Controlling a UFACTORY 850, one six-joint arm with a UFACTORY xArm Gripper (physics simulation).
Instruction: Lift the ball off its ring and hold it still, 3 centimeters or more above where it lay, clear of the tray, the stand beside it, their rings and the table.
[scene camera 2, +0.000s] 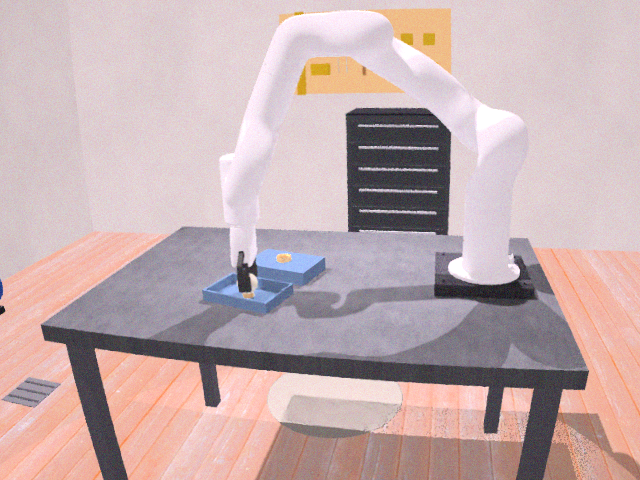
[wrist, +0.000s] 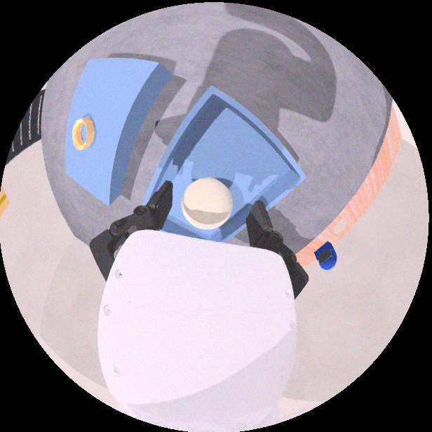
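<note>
The cream ball (scene camera 2: 253, 282) (wrist: 207, 203) sits on its yellow ring (scene camera 2: 248, 295) in the blue tray (scene camera 2: 227, 301) (wrist: 255, 145). In the wrist view the ball hides that ring. My gripper (scene camera 2: 248, 283) (wrist: 212, 201) is open and points down, with one black finger on each side of the ball. In the wrist view gaps show between the ball and both fingers. In the scene view the near finger covers part of the ball.
The blue stand (scene camera 2: 307, 264) (wrist: 107, 100) is beside the tray, with a yellow ring (scene camera 2: 283, 260) (wrist: 76, 134) on its top. The tray's raised walls surround the ball and the fingertips. The grey table (scene camera 2: 372, 325) (wrist: 350, 115) carries the arm's black base (scene camera 2: 483, 290) at the right.
</note>
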